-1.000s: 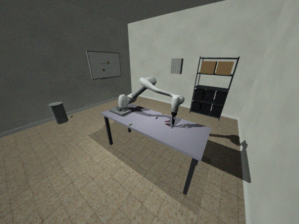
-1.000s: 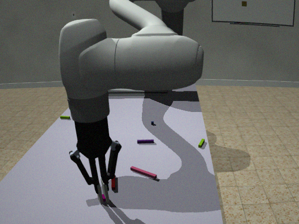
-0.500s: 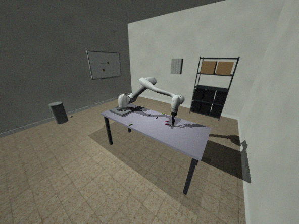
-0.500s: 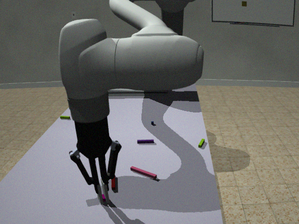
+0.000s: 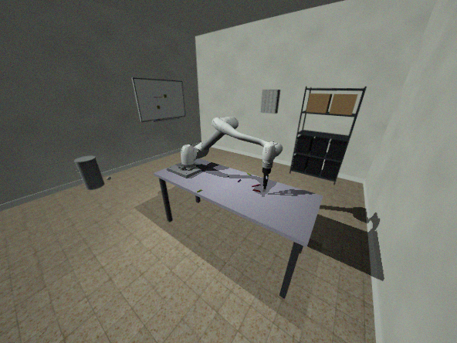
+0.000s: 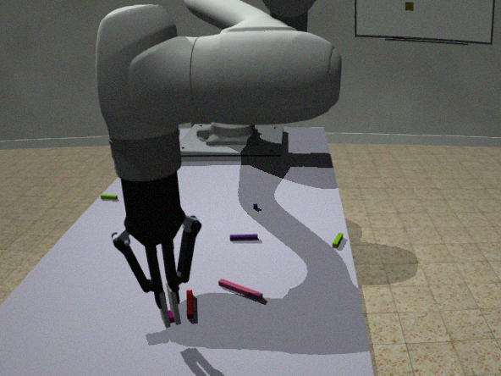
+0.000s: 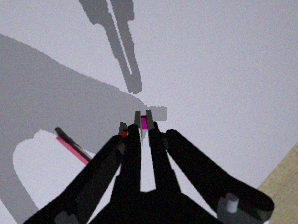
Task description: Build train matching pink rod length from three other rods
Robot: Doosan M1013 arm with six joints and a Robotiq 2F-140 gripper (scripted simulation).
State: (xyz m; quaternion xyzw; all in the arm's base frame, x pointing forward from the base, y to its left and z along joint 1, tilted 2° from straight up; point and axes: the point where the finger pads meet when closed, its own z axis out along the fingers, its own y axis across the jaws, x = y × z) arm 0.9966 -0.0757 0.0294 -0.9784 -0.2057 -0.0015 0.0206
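Now: the blue rod 470 mm behind my hand, 140 mm to the left of it and 60 mm below it. Also, from my hand: magenta rod 30 mm below; then red rod 80 mm behind, 20 mm to the left, 60 mm below; then pink rod 120 mm behind, 110 mm to the left, 60 mm below.
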